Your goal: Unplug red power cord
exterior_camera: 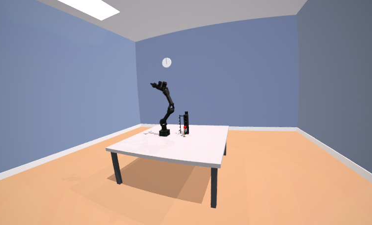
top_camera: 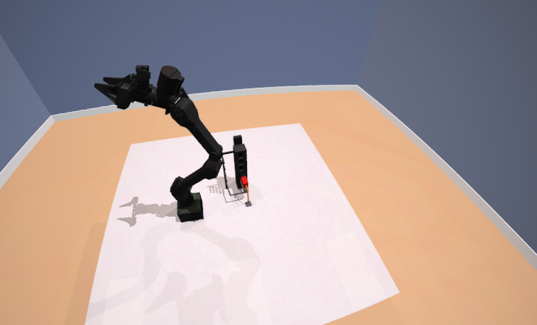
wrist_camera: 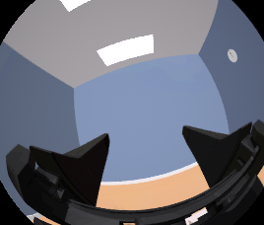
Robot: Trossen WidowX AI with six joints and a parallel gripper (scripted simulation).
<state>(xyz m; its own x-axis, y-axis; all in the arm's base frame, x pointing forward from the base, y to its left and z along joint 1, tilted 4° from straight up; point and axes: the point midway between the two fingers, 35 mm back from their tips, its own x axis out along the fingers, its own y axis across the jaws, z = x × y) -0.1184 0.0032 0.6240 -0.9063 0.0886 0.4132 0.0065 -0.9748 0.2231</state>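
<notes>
Right now the red plug is 600 mm below my gripper tip, 420 mm ahead of it and 50 mm to the left of it.
</notes>
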